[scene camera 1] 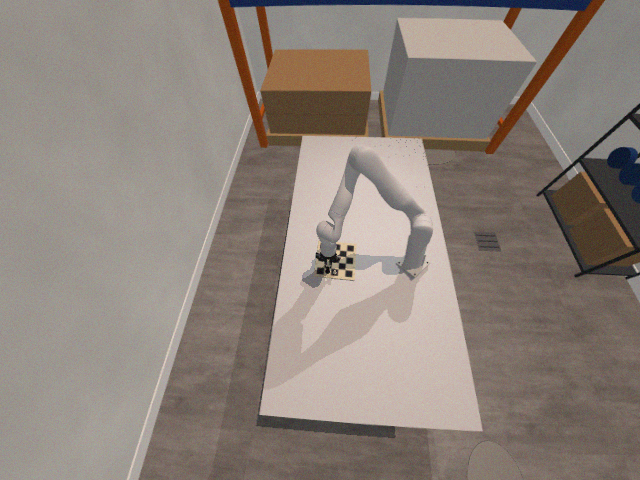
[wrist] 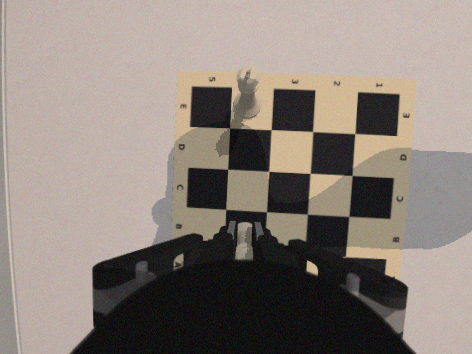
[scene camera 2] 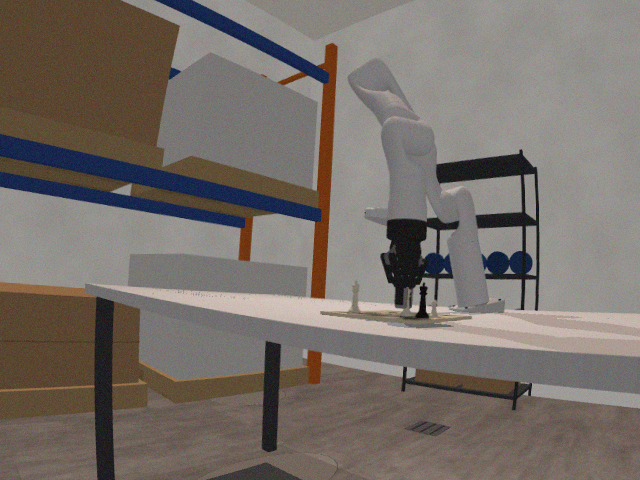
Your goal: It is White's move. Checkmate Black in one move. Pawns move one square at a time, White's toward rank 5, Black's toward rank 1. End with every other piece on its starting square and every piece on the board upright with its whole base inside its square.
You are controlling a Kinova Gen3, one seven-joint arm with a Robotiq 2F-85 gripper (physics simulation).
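Places are measured from the arm's base along level axes (x ahead, y left, z up), in millimetres.
Pixels of known places: gripper, fingertip midpoint: (scene camera 1: 328,263) (wrist: 244,232) (scene camera 2: 403,308); arm's base, link origin: (scene camera 1: 413,261) (scene camera 2: 473,303).
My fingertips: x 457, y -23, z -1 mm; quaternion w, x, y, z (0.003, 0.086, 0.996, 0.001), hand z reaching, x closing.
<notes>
Ahead of a thing's pixels: the offset from my fingertips to its middle. Level surfaces: height alone.
My gripper (scene camera 1: 327,265) (scene camera 2: 403,296) (wrist: 244,232) is shut on a white piece {dx +1, dy +7, dz +13 mm} (scene camera 2: 406,311) (wrist: 244,245), held upright over B4 of the chessboard {dx -44, dy -27, dz -18 mm} (scene camera 1: 349,260) (scene camera 2: 336,313) (wrist: 408,130). Its base is at or just above the board; contact is unclear. The fingers hide most of it, so its kind is unclear. The white king {dx -17, dy -113, dz +17 mm} (scene camera 2: 354,297) (wrist: 247,95) stands upright on E4. The black king {dx +6, dy +40, dz +17 mm} (scene camera 1: 327,269) (scene camera 2: 422,301) stands upright, apparently on A4. A short white pawn {dx -31, dy +50, dz +1 mm} (scene camera 1: 334,272) (scene camera 2: 434,308) stands beside it, apparently on A3. The gripper hides both in the wrist view.
The board lies near the left edge of the white table {dz -20 mm} (scene camera 1: 372,351) (scene camera 2: 232,310). The arm's base (scene camera 1: 413,268) is bolted to the table right of the board in scene camera 1. The black king stands very close to the gripper. Large boxes and racks stand beyond the table.
</notes>
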